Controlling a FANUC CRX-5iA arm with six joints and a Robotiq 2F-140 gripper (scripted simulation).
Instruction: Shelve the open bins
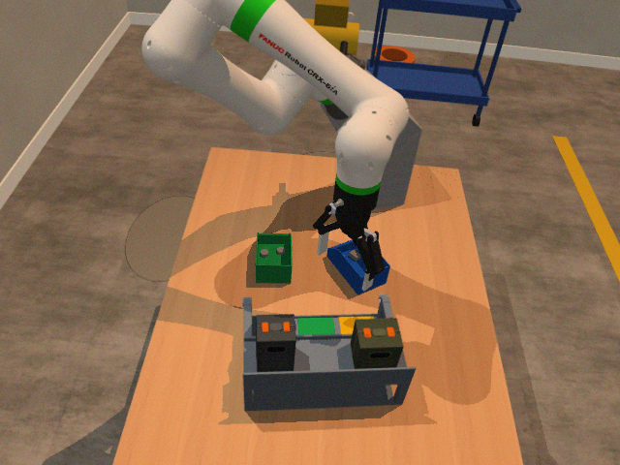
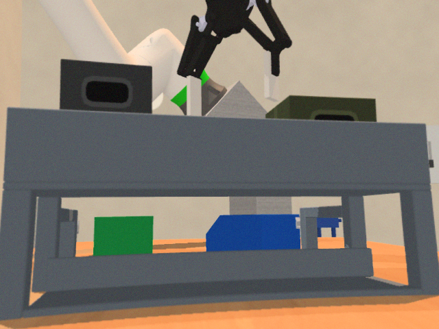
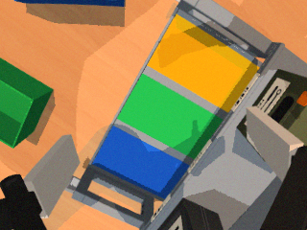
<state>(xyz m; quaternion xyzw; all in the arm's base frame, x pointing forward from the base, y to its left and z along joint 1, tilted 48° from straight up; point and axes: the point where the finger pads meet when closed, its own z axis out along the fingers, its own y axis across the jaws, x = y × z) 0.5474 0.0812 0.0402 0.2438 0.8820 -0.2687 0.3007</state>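
Now: the green bin 21 cm below my hand, 21 cm behind it and 20 cm to the right of it. Also, from my hand: black box (18 cm ahead, 14 cm to the right, 8 cm below); olive box (14 cm ahead, 9 cm to the left, 9 cm below); blue bin (22 cm behind, 21 cm below, 5 cm to the left).
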